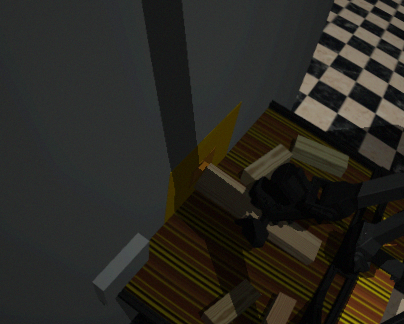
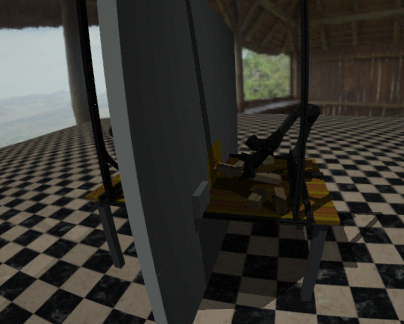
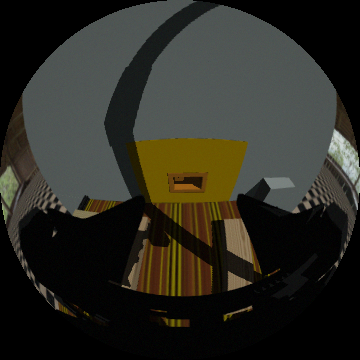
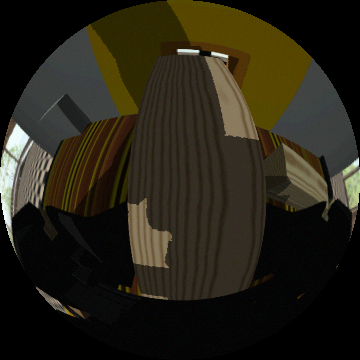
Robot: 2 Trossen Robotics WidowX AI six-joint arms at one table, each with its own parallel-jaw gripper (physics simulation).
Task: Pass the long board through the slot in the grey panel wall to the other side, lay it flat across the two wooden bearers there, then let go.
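Places are measured from the left arm's base along level axes (x ahead, y left, z up), in millimetres.
Pixels of known places: left gripper, fingertip midpoint: (image 3: 192, 199); right gripper, fingertip midpoint: (image 1: 241, 212) (image 2: 239, 177) (image 4: 192, 194); right arm's base, link origin: (image 1: 347, 265).
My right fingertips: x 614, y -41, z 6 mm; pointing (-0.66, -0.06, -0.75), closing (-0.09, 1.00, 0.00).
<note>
Ahead of a thing's pixels: the offset from my right fingertips to its middle. "pt": to the spot under its first point.
The long board @[46 mm ahead, 5 mm left, 25 mm up] (image 1: 295, 242) (image 2: 267, 177) (image 4: 195, 175) slants toward the slot in the yellow-faced part (image 1: 227, 132) (image 3: 190, 155) of the grey panel wall (image 1: 75, 100) (image 2: 155, 150). Its far end is at the slot's orange frame (image 3: 205, 184); I cannot tell if it is inside. My right gripper (image 1: 254, 214) (image 4: 192, 194) is shut on the board near its middle, above the striped table. My left gripper (image 3: 192, 199) is open and empty on the other side, facing the slot. Two wooden bearers, one at the left (image 3: 135, 262) and one at the right (image 3: 240, 240), lie below it, partly hidden by its fingers.
Loose wooden blocks @[17 mm back, 164 mm left, 1 mm down] (image 1: 266, 164) @[90 mm ahead, 308 mm left, 2 mm down] (image 1: 320, 156) @[111 mm ahead, 217 mm right, 2 mm down] (image 1: 231, 302) @[pt 206 mm ahead, 167 mm right, 19 mm up] (image 1: 281, 309) lie around the board on the right arm's side. A grey block (image 1: 122, 260) (image 2: 201, 200) (image 3: 277, 183) juts from the wall. A black upright post (image 2: 302, 75) stands at the table's edge.
</note>
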